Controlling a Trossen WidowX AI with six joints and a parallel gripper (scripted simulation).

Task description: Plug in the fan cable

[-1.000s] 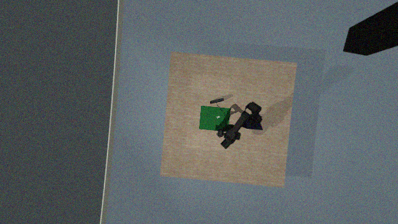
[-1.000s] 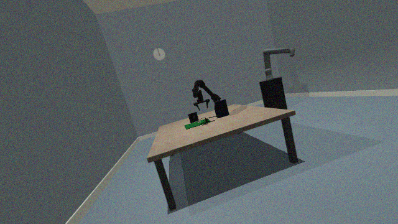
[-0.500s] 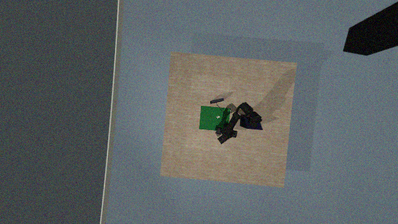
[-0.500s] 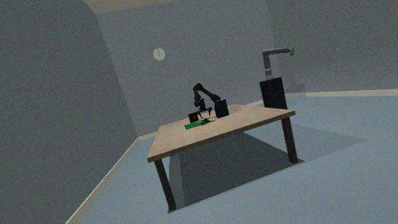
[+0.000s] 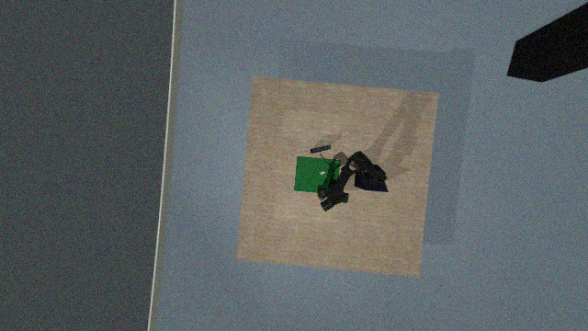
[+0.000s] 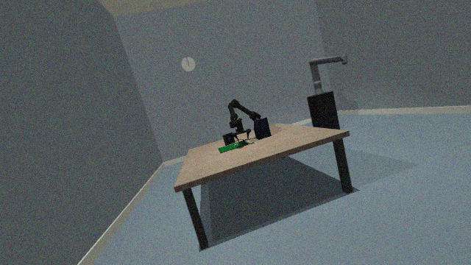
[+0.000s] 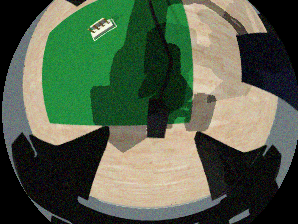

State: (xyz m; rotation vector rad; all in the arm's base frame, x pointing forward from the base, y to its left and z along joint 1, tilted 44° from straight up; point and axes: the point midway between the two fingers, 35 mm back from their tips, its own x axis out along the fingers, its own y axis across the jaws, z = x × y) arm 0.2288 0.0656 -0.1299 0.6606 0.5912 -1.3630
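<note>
The dark plug lies 20 mm below my gripper tip and 10 mm to the right of it. Round my gripper tip: green board 110 mm ahead, 100 mm to the right, 60 mm below; dark fan 270 mm to the right, 130 mm ahead, 10 mm above; white fan header 120 mm to the right, 80 mm ahead, 40 mm below.
</note>
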